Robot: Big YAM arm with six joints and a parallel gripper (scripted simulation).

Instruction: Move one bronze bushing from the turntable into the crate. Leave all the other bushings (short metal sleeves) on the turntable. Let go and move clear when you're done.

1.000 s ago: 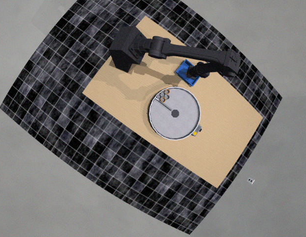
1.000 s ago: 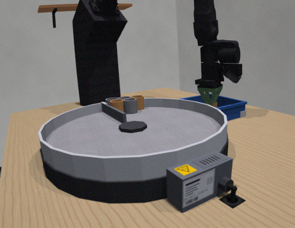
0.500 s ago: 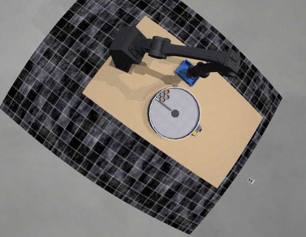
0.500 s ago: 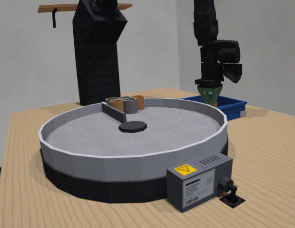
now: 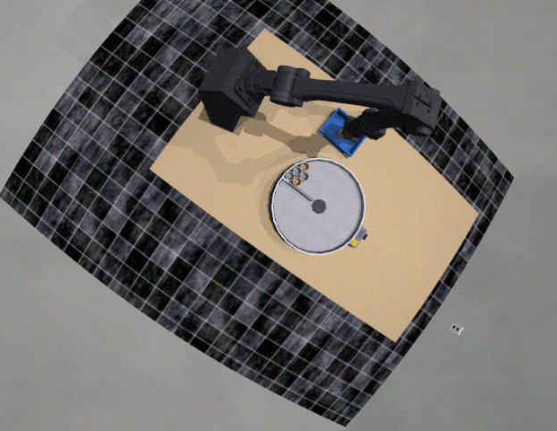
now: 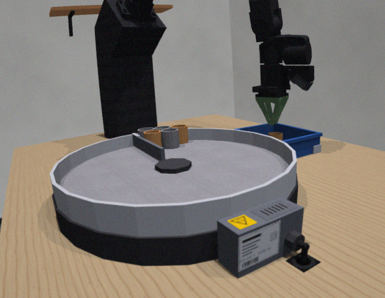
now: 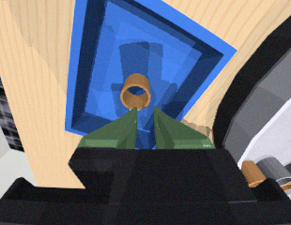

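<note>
Now: hand 20 mm to the right of the blue crate and 50 mm above it.
</note>
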